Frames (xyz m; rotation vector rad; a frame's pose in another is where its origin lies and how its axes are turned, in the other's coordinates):
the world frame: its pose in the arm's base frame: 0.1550 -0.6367 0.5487 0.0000 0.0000 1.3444
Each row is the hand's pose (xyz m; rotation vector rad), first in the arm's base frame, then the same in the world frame.
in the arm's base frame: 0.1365 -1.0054 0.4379 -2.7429 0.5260 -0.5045
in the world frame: -0.3634 -0.0647 -0.1108 -1.9788 2.3063 -0.7236
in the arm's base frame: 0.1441 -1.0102 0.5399 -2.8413 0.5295 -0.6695
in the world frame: -0.3664 -0.0732 -0.0088 1.9111 -2.2039 0.6922
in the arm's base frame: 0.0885 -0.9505 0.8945 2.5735 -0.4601 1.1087
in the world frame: -0.3207 -0.0056 0.3458 1.5515 -1.7630 0.5377
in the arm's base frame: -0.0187 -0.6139 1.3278 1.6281 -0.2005 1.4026
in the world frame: -0.0168 0.1744 0.7791 1.0350 -1.0545 0.3403
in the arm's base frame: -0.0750 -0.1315 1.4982 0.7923 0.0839 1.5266
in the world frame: 0.4407 0.3375 0.9495 0.6067 -0.3860 0.2466
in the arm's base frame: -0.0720 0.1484 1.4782 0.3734 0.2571 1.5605
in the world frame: 0.7141 0.3974 0.9295 0.4079 -0.0283 0.2368
